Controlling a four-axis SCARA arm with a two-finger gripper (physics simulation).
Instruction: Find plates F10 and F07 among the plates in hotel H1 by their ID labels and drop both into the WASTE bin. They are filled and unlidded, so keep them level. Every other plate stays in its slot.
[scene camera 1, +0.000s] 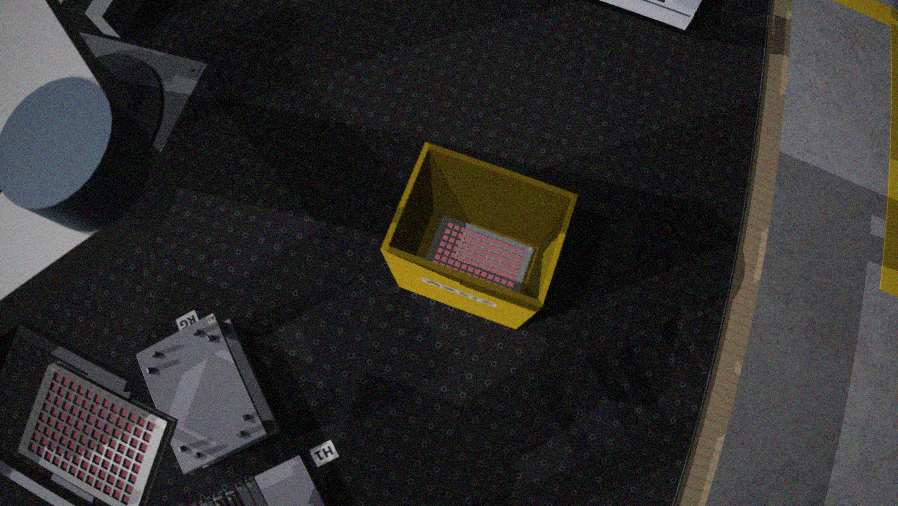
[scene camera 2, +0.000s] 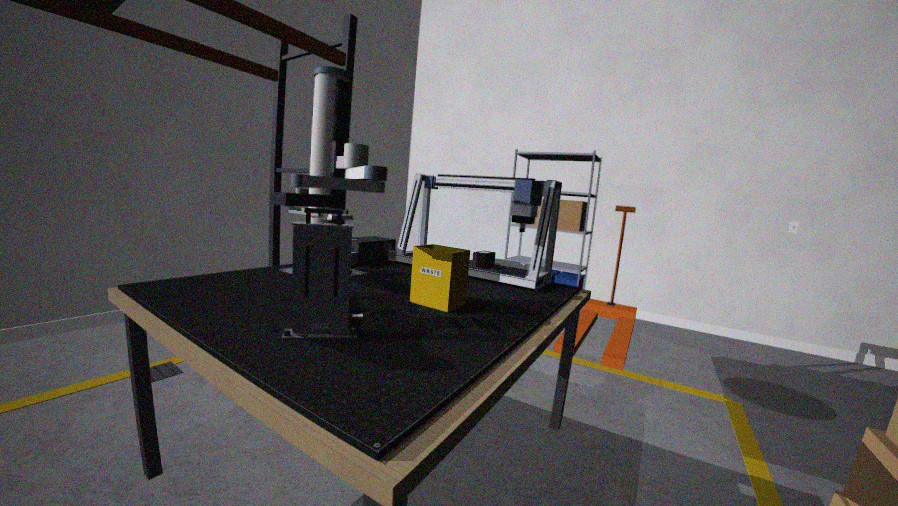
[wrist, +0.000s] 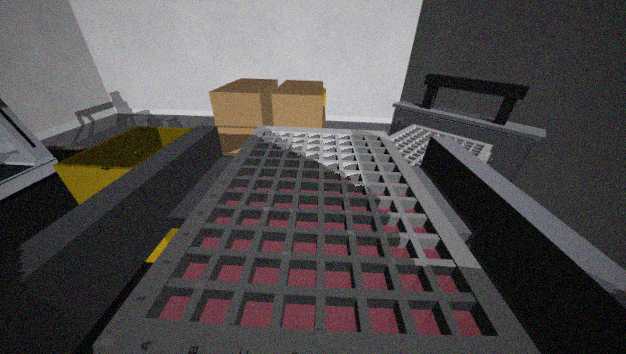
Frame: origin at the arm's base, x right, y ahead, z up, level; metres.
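Where they show: gripper, fingertip midpoint: (scene camera 1: 109, 450) (wrist: 321, 150).
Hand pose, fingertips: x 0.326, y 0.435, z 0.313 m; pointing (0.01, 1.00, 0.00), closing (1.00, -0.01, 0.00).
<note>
After its pixels a point has its place.
A filled, unlidded plate (scene camera 1: 94, 433) @(x 0.322, y 0.413, z 0.306 m) (wrist: 300, 220) @(x 0.319, y 0.392, z 0.306 m) with pink wells is between the fingers of my gripper (scene camera 1: 99, 429) @(x 0.326, y 0.435, z 0.313 m) (wrist: 321, 150) @(x 0.326, y 0.435, z 0.313 m), which is shut on it. The plate looks level and is held beside the RG stand; its ID label does not show. The yellow WASTE bin (scene camera 1: 465, 300) @(x 0.085, y 0.654, z 0.099 m) (scene camera 2: 429, 286) @(x 0.085, y 0.645, z 0.085 m) (wrist: 95, 177) @(x 0.023, y 0.566, z 0.197 m) stands upright, and another pink-welled plate (scene camera 1: 487, 251) @(x 0.005, y 0.658, z 0.029 m) lies inside near its bottom. Part of hotel H1 (scene camera 1: 292, 484) @(x 0.370, y 0.523, z 0.021 m) shows at the bottom of scene camera 1; the dark hotel (scene camera 2: 321, 264) @(x 0.493, y 0.590, z 0.197 m) stands in scene camera 2. Its plate labels cannot be read.
The grey RG stand (scene camera 1: 207, 402) @(x 0.305, y 0.400, z 0.073 m) with small pegs is right beside the held plate in scene camera 1. A gantry frame (scene camera 2: 547, 235) @(x -0.560, y 0.848, z 0.259 m) stands behind the bin. In the wrist view, another plate (wrist: 480, 148) @(x 0.483, y 0.531, z 0.278 m) and a black handle (wrist: 475, 86) @(x 0.482, y 0.572, z 0.328 m) show at the right.
</note>
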